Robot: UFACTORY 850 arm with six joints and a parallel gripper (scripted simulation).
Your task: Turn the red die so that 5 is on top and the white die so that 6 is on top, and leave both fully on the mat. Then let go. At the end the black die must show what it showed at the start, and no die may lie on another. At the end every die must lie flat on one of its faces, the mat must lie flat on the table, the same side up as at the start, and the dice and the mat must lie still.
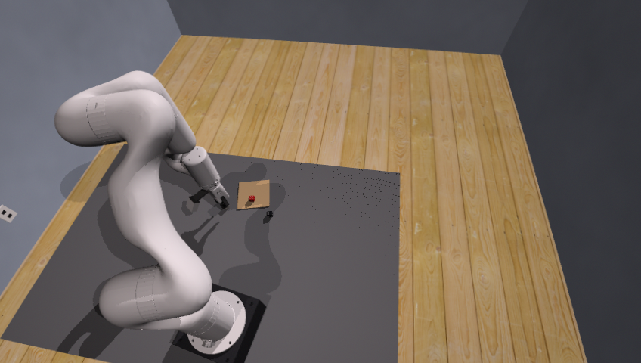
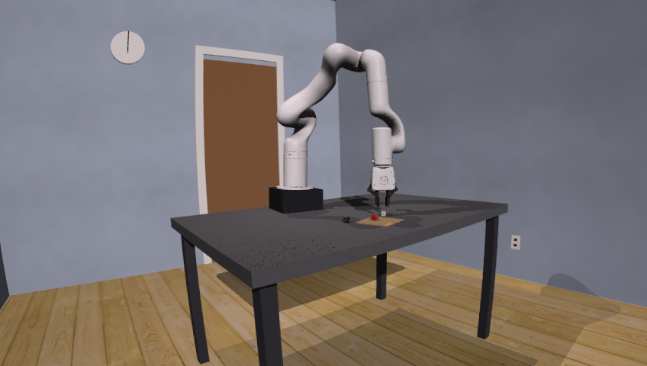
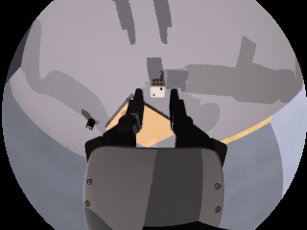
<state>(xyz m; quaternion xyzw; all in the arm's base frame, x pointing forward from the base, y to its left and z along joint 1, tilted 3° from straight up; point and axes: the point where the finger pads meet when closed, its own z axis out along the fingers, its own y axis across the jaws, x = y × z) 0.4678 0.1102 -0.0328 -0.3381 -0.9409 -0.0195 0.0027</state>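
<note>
The white die is 1 cm ahead of my hand and 5 cm below it. The rest, counted from my hand: red die: 5 cm ahead, 11 cm to the right, 5 cm below; tan mat: 8 cm ahead, 11 cm to the right, 6 cm below; black die: 2 cm behind, 20 cm to the right, 5 cm below.
</note>
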